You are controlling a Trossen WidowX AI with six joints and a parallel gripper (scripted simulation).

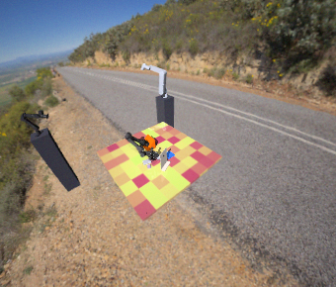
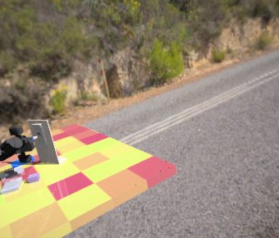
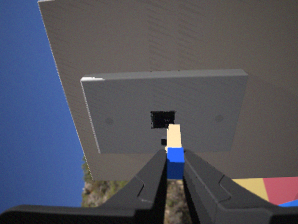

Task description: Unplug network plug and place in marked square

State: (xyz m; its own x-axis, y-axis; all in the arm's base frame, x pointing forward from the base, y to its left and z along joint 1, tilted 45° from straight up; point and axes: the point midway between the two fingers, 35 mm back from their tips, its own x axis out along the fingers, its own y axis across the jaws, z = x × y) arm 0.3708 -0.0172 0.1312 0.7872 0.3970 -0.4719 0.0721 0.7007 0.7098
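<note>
Now: the blue marked square 60 mm behind my gripper tip, 210 mm to the left of it and 170 mm below it. Round my gripper tip: network plug: 10 mm ahead; then purple block: 60 mm behind, 130 mm to the right, 160 mm below; then grey upright panel: 50 mm ahead, 30 mm to the left, 60 mm below.
</note>
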